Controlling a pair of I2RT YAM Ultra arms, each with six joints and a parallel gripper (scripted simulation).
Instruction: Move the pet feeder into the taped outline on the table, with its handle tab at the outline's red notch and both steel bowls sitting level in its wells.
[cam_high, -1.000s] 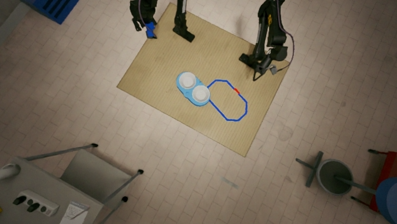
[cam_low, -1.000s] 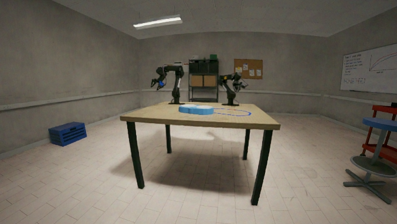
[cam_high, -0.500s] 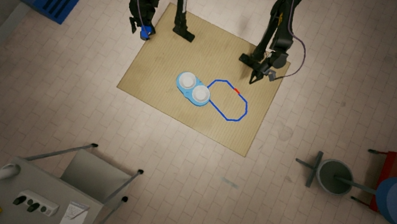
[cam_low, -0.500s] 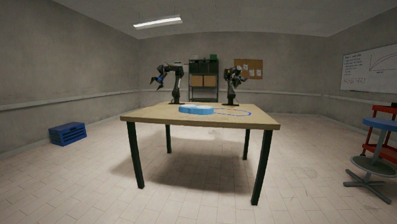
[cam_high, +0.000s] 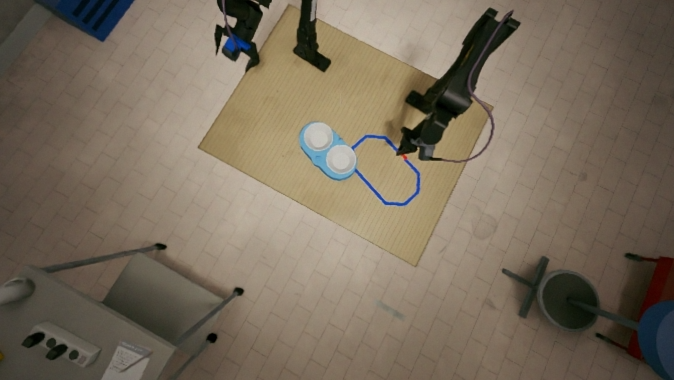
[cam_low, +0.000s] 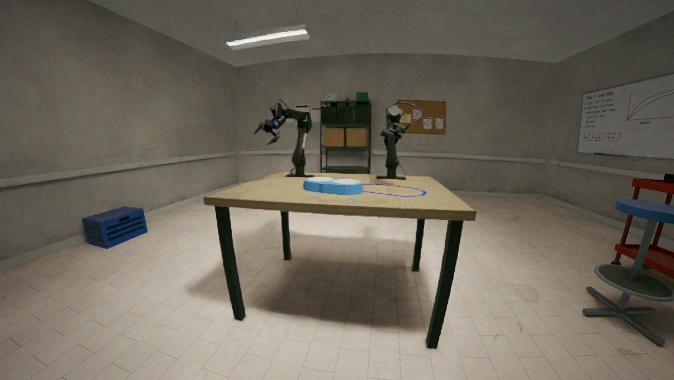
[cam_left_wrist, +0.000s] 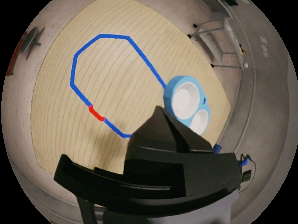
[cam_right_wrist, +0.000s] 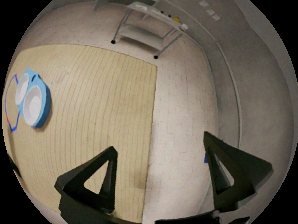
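Now: left hand 28 cm to the left of the light blue pet feeder, 19 cm above it and 6 cm short of it.
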